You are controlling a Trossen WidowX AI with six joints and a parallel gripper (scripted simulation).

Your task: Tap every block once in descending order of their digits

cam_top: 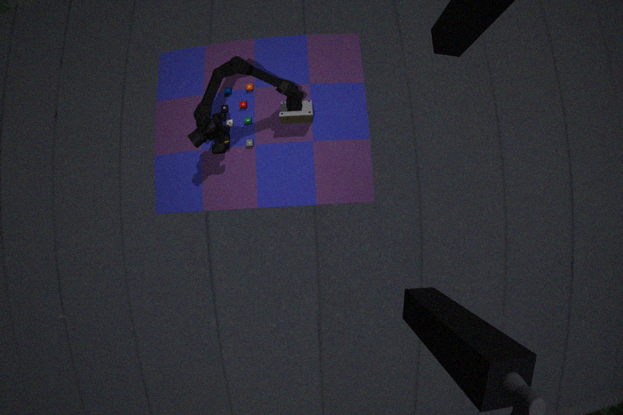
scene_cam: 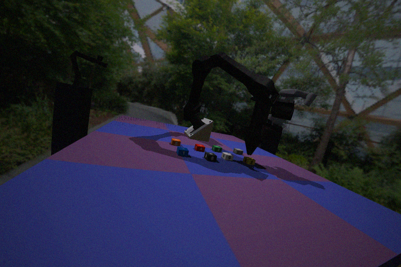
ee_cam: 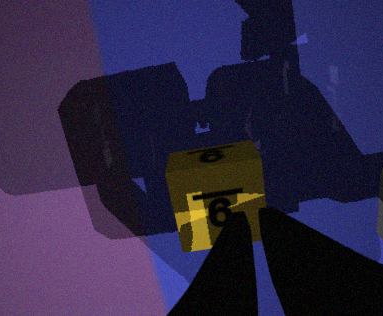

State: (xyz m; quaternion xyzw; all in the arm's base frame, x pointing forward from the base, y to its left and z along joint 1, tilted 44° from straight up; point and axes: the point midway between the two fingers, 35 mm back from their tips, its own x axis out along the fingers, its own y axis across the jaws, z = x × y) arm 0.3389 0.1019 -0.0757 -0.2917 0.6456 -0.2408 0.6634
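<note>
Now: gripper tip 20 mm above the yellow block and 10 mm to the right of it. The rest, counted from my gripper tip: white block: 80 mm to the right, 20 mm below, 20 mm behind; then grey block: 120 mm behind, 30 mm to the left, 20 mm below; then green block: 110 mm behind, 90 mm to the right, 20 mm below.
</note>
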